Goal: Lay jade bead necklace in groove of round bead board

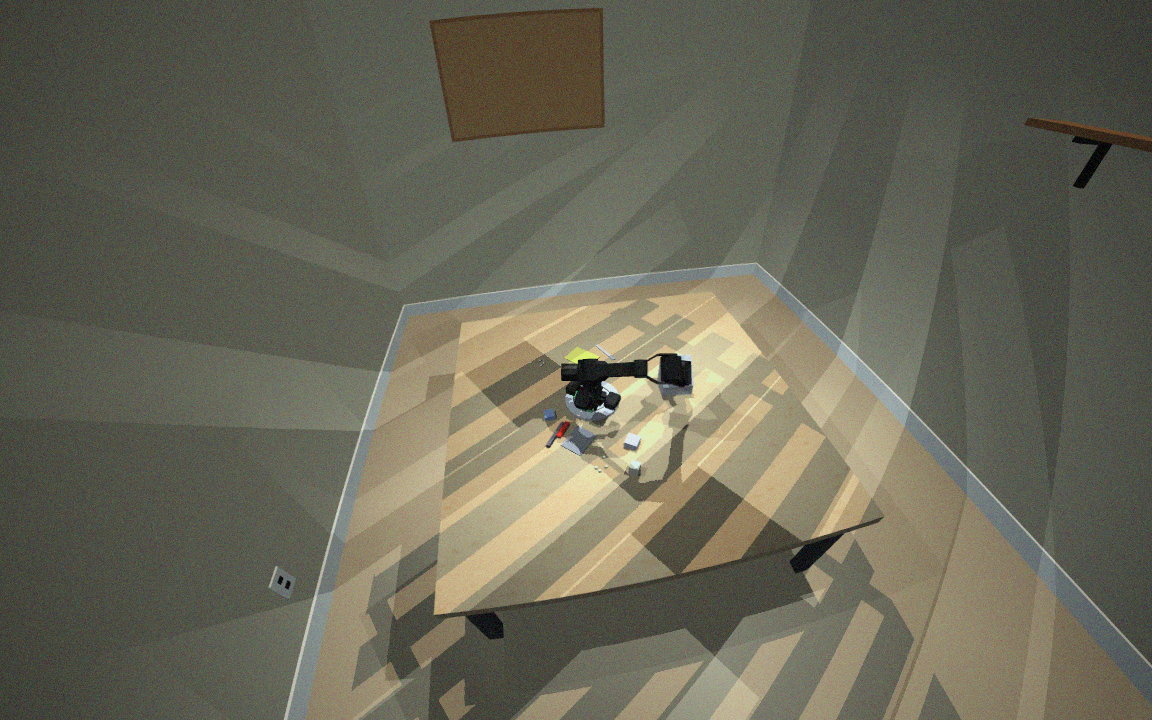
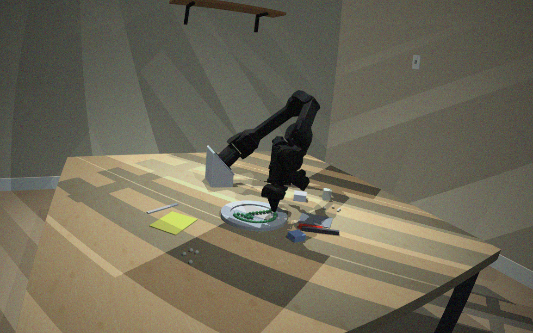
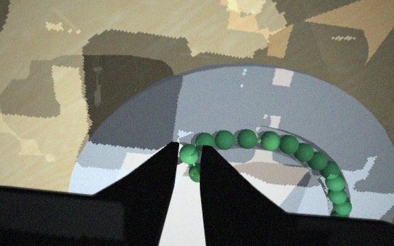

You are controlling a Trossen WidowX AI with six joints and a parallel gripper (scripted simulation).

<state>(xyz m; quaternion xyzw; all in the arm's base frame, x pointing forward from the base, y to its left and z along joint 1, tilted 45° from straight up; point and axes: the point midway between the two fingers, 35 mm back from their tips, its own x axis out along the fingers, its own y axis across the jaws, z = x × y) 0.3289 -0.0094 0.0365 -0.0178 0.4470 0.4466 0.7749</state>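
Now: gripper tip 10 mm past the round grey bead board, 60 mm to the left of it and 10 mm above it. Round my gripper tip: grey plate 80 mm ahead, 100 mm to the left, 20 mm below; blue block 160 mm ahead, 30 mm to the right, 10 mm below; red and black pen 140 mm ahead, 50 mm to the left, 10 mm below.
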